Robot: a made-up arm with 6 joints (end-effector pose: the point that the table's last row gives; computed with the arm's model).
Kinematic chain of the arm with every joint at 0, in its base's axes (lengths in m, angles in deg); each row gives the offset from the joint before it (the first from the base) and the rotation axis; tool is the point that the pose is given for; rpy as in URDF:
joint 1: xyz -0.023 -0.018 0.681 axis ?
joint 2: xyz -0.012 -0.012 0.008 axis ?
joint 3: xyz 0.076 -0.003 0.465 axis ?
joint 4: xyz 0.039 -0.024 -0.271 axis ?
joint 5: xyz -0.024 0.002 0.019 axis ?
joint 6: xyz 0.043 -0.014 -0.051 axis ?
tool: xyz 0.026 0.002 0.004 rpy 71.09 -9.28 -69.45
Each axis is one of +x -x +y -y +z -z.
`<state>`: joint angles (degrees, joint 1 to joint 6).
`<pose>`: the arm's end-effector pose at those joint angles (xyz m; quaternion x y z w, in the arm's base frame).
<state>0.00 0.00 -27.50 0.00 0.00 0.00</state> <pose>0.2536 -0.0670 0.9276 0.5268 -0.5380 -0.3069 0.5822</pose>
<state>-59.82 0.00 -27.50 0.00 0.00 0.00</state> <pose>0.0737 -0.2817 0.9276 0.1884 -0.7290 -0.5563 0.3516</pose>
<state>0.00 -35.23 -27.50 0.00 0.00 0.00</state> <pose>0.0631 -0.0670 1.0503 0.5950 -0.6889 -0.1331 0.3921</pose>
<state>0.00 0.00 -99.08 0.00 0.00 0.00</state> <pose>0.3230 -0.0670 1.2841 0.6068 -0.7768 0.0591 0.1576</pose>
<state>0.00 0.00 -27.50 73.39 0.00 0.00</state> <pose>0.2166 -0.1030 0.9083 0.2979 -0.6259 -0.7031 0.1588</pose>
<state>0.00 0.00 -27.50 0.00 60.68 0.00</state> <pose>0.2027 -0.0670 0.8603 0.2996 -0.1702 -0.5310 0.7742</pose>
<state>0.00 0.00 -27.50 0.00 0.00 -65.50</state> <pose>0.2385 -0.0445 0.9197 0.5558 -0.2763 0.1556 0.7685</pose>
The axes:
joint 1: +z
joint 2: +y
joint 3: +y
joint 4: -z
joint 5: +y
joint 6: -z

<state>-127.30 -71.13 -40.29 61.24 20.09 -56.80</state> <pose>0.0349 0.1312 1.0770 -0.2873 -0.9435 -0.0792 0.1449</pose>
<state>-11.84 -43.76 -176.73 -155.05 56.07 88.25</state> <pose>-0.5671 0.0752 1.2602 0.4462 0.5631 -0.2839 0.6350</pose>
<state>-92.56 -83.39 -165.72 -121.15 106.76 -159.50</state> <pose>-0.0902 0.7188 0.8331 -0.3512 -0.4596 -0.6958 0.4259</pose>
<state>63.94 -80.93 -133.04 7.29 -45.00 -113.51</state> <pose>-0.2866 -0.6298 1.0161 0.1241 0.8909 0.0162 0.4366</pose>
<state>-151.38 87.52 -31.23 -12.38 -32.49 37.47</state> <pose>-0.3092 -0.1142 0.4081 0.2470 0.3050 0.7805 0.4867</pose>
